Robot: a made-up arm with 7 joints.
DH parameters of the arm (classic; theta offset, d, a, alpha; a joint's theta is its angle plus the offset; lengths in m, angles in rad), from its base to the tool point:
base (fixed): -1.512 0 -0.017 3.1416
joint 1: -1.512 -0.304 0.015 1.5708
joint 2: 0 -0.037 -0.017 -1.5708
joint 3: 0 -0.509 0.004 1.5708
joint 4: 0 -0.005 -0.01 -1.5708
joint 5: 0 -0.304 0.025 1.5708
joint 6: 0 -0.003 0.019 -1.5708
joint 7: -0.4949 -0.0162 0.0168 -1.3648
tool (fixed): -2.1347 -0.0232 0 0
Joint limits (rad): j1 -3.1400..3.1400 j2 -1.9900..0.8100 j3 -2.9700..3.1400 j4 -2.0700..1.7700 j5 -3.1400..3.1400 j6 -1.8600..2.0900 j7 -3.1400..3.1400
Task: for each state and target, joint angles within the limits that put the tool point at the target. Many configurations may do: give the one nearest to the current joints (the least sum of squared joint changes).
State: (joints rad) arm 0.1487 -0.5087 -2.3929 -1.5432 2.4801 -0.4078 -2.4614
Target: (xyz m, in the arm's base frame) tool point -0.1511 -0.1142 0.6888
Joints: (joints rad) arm 0.3877 -0.8328 -2.6026 -2.0190 2.4495 -0.3939 -2.4814
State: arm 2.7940 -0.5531 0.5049 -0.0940 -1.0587 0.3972 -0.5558
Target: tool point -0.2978 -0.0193 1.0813
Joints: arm 2.9075 0.2817 0.5494 0.2010 -1.0196 0.3761 -0.5705
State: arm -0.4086 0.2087 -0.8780 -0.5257 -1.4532 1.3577 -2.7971
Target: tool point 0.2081 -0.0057 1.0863
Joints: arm -0.3870 0.3554 -0.9127 -0.4552 -1.4315 1.3280 -2.7683
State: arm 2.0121 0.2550 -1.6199 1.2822 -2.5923 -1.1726 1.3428
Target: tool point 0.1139 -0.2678 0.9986
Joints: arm 2.2080 0.2747 -1.6477 1.0674 -2.5978 -1.1484 1.3347
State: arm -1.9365 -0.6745 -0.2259 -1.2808 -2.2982 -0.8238 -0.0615
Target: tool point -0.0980 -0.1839 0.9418
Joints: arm -1.5097 0.1508 0.3878 -1.1705 -2.2284 -0.7852 -0.0421
